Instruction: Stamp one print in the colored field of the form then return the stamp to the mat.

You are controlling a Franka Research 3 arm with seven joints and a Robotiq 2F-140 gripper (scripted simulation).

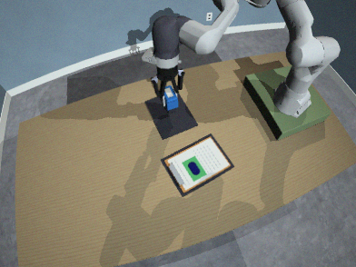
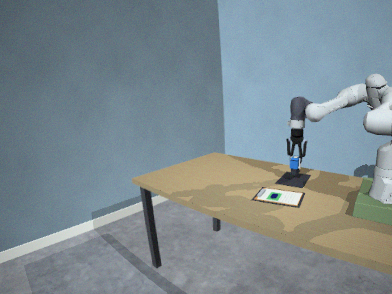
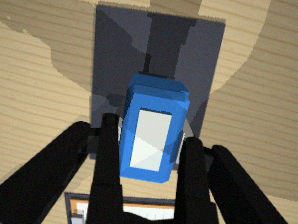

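The blue stamp lies 2 cm below my hand. Round my hand: mat (11 cm below); then form (28 cm to the left, 10 cm below, 2 cm ahead).
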